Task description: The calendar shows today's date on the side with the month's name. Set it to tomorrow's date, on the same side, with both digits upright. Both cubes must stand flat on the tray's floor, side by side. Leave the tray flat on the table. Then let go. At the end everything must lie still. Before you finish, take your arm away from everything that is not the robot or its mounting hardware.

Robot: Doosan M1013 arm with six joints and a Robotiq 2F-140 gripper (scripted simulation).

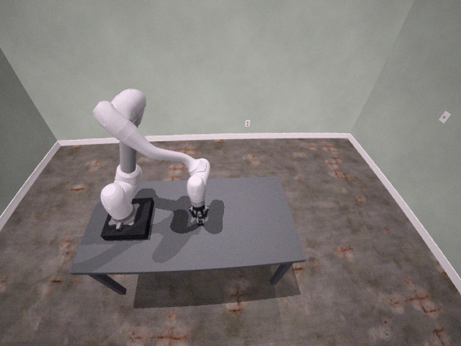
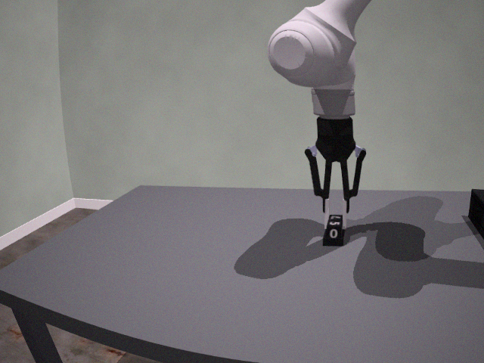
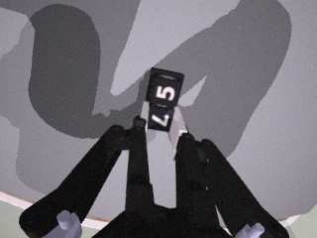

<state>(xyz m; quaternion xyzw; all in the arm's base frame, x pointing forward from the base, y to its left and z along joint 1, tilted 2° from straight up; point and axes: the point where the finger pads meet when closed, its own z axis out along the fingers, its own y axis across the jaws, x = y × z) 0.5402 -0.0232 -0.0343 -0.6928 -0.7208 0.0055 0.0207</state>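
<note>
The tray lies 40 mm below my hand and 20 mm to the left of it. Also, from my hand: black number cube (30 mm below).
</note>
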